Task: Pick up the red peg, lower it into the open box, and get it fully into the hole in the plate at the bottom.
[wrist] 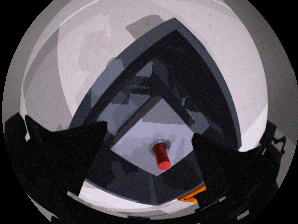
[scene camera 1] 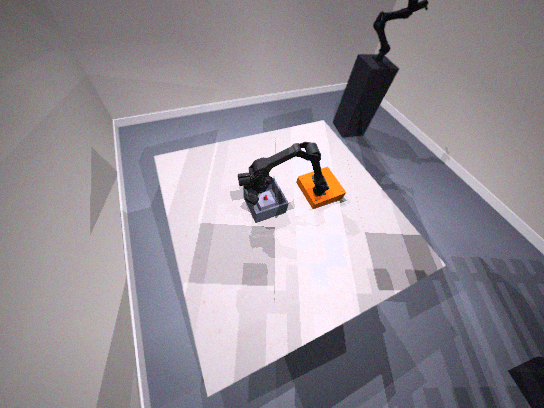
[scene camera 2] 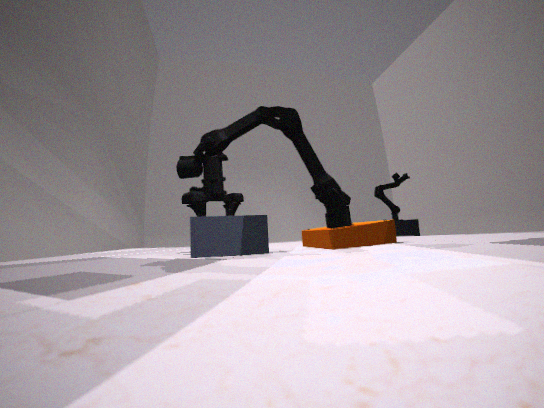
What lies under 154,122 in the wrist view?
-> A light plate.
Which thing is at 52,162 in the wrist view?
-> The gripper.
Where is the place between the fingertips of the gripper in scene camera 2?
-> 217,227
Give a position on a grey box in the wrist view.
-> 168,60
